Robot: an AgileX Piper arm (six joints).
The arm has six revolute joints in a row. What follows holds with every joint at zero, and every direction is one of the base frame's.
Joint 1 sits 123 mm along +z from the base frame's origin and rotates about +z.
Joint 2 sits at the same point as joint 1 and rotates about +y.
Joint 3 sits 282.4 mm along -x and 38.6 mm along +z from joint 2 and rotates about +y.
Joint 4 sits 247.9 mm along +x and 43.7 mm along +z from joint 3 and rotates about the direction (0.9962, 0, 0.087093).
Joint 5 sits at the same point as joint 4 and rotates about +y.
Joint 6 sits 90.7 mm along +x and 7.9 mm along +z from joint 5 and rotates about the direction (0.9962, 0, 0.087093).
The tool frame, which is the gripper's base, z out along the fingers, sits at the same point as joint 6; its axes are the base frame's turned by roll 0, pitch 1.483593 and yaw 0 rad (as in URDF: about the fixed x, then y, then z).
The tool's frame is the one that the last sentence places.
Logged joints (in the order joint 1, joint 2, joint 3, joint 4, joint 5, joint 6), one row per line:
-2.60 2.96 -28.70 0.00 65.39 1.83
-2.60 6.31 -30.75 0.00 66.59 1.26
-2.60 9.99 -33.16 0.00 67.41 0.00
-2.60 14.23 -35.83 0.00 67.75 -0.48
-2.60 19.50 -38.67 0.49 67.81 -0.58
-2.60 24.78 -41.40 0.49 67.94 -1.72
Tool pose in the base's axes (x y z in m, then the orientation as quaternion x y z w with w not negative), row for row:
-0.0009 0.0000 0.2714 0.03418 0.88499 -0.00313 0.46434
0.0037 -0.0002 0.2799 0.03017 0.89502 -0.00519 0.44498
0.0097 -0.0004 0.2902 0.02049 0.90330 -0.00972 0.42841
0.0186 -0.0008 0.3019 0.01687 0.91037 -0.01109 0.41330
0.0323 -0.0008 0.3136 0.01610 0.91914 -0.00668 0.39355
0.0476 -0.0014 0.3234 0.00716 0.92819 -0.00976 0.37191
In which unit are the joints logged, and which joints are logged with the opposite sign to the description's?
The joints are logged in degrees. Opposite sign: none.
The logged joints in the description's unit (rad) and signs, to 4 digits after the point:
-0.0454 0.0517 -0.5009 0.0000 1.1413 0.0319
-0.0454 0.1101 -0.5367 0.0000 1.1622 0.0220
-0.0454 0.1744 -0.5788 0.0000 1.1765 0.0000
-0.0454 0.2484 -0.6254 0.0000 1.1825 -0.0084
-0.0454 0.3403 -0.6749 0.0086 1.1835 -0.0101
-0.0454 0.4325 -0.7226 0.0086 1.1858 -0.0300

